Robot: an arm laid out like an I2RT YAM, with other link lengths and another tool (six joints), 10 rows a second.
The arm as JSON. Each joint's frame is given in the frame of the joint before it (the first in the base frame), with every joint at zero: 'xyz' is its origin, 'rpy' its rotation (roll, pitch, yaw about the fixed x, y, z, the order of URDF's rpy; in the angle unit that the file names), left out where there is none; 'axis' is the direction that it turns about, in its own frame. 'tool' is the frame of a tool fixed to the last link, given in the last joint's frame.
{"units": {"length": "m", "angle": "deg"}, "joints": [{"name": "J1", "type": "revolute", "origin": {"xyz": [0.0, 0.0, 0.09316]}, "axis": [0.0, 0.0, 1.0]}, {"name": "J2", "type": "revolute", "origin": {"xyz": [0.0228, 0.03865, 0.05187], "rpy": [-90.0, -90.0, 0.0]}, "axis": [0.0, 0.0, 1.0]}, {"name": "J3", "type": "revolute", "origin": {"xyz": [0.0, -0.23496, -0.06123], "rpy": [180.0, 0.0, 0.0]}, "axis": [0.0, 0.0, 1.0]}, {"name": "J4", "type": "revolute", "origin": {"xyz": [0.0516, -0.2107, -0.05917], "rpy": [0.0, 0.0, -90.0]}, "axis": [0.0, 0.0, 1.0]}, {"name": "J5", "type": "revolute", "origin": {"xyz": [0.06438, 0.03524, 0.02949], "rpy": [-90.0, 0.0, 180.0]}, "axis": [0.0, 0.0, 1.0]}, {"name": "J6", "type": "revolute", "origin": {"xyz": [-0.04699, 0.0, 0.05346], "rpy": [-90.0, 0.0, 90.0]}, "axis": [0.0, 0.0, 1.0]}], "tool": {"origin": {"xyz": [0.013, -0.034, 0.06], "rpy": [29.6, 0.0, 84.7]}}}
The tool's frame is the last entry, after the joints.
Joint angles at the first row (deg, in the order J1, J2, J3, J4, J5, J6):
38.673 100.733 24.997 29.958 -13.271 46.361
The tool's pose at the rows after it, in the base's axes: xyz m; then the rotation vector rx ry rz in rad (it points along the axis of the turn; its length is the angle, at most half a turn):
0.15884 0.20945 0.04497 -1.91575 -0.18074 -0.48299
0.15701 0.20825 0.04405 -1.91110 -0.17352 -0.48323
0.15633 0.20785 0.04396 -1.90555 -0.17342 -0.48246
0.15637 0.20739 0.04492 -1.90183 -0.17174 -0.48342
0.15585 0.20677 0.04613 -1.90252 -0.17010 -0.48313
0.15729 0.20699 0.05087 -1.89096 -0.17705 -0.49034
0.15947 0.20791 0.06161 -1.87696 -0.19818 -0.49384
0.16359 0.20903 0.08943 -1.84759 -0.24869 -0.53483
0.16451 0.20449 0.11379 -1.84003 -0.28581 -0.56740
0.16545 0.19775 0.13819 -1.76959 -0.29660 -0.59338
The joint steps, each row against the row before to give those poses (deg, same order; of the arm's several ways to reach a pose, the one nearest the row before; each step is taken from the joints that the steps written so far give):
-0.073 0.148 -0.772 0.821 -0.110 0.287
-0.019 0.039 -0.821 1.057 -0.111 0.420
-0.086 0.023 -0.357 0.591 -0.285 0.051
-0.163 -0.326 -0.147 -0.017 -0.194 0.036
-0.040 -0.599 -0.102 -0.546 -0.002 0.034
-0.295 -1.332 0.177 -0.819 -0.385 -0.301
-0.390 -3.071 1.103 -3.480 -0.811 -0.990
-0.275 -7.908 2.371 -7.745 -0.060 -1.955
-0.774 -7.223 2.298 -8.321 0.093 -2.135
-2.726 -6.392 0.650 -3.644 -3.745 -0.674

